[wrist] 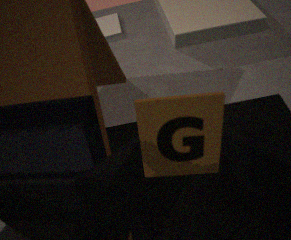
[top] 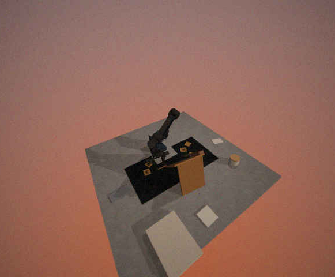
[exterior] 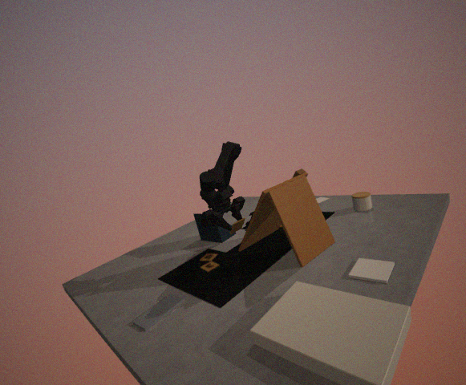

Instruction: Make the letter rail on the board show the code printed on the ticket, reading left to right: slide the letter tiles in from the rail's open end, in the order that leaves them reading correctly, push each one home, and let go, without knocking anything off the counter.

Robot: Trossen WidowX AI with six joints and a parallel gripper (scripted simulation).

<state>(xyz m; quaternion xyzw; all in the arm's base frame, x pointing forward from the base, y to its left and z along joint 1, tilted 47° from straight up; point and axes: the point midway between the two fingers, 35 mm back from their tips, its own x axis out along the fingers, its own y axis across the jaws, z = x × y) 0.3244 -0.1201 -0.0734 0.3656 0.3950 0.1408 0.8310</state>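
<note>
Now: the white ticket 50 mm behind my gripper tip, 190 mm to the left of it and 70 mm below it. The rest, counted from my gripper tip: white pad 400 mm ahead, 130 mm to the left, 150 mm below; black mat 140 mm behind, 150 mm to the left, 150 mm below; flat grey plate 60 mm behind, 340 mm to the right, 150 mm below.
</note>
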